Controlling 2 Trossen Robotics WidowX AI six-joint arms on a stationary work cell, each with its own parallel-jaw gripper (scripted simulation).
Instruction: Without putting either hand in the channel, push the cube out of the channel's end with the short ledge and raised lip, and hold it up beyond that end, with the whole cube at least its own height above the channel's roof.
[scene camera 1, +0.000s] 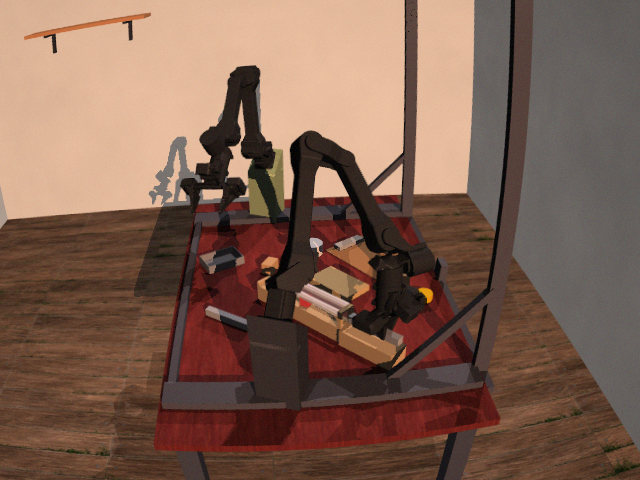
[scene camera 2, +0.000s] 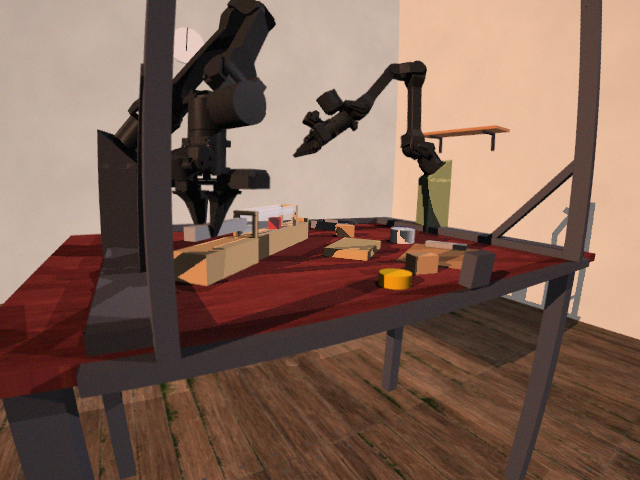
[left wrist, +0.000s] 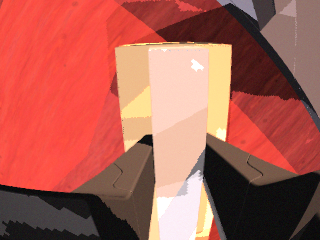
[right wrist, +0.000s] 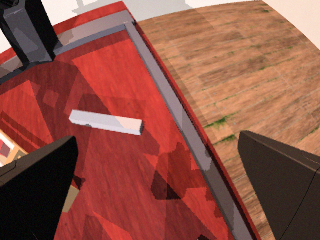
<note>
In view: the left gripper (scene camera 2: 207, 236), the right gripper (scene camera 1: 205, 213), a grey tray (scene camera 1: 230, 256), a flat tan block (scene camera 1: 331, 280), a grey stick (scene camera 2: 194, 233), a grey stick (right wrist: 114, 123), a brown board (scene camera 1: 353, 251) and a channel (scene camera 2: 204, 264).
The flat tan block shows as well in scene camera 2 (scene camera 2: 349, 248). The brown board also shows in scene camera 2 (scene camera 2: 450, 254). The left gripper is seen too in scene camera 1 (scene camera 1: 385, 337) and in the left wrist view (left wrist: 175, 142). The left wrist view does not show the grey tray: it is out of frame. The right wrist view misses the grey tray: it is out of frame.
</note>
